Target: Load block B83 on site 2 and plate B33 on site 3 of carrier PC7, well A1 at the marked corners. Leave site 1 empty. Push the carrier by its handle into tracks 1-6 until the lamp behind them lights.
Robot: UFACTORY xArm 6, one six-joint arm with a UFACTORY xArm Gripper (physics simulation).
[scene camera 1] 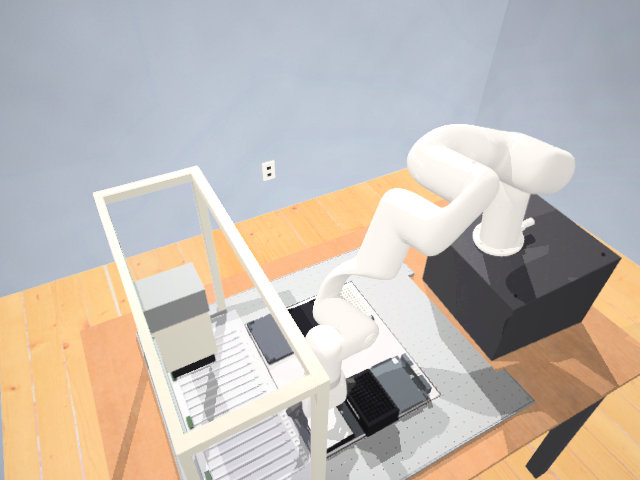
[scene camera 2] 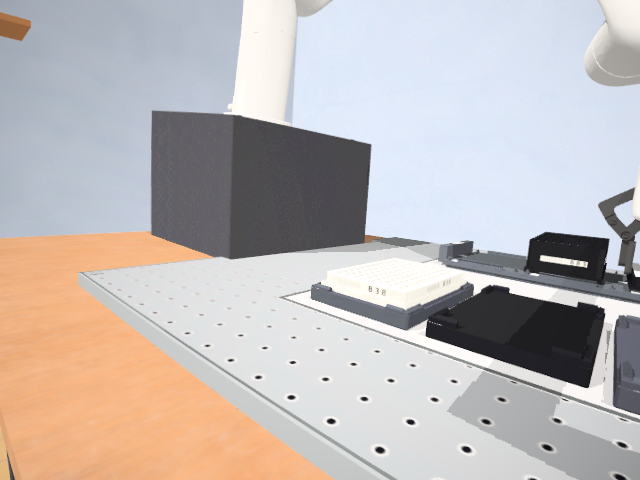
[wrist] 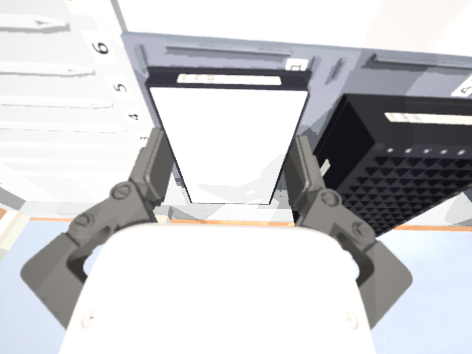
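Observation:
My gripper [wrist: 230,146] is shut on a black plate with a white top [wrist: 230,135], taken as plate B33; its label is too blurred to read. It is level over the track end of grey carrier PC7 [scene camera 1: 400,384] [scene camera 2: 483,260] [wrist: 345,54], at site 3. A partly covered well mark shows at its edge; I cannot tell whether it touches the carrier. Black block B83 [scene camera 1: 371,398] [scene camera 2: 566,253] [wrist: 425,150] sits on the middle site, beside my finger. Site 1, toward the handle, bears no labware. One finger shows at the right edge of the scene camera 2 view.
Numbered tracks [scene camera 1: 222,384] [wrist: 45,70] lie beyond the carrier's end, inside a cream frame [scene camera 1: 253,268] with a grey and cream unit [scene camera 1: 180,320]. White plate B38 [scene camera 2: 387,281] stands on a grey nest. A black nest [scene camera 2: 516,320] and a grey nest [scene camera 1: 271,339] stand beside it.

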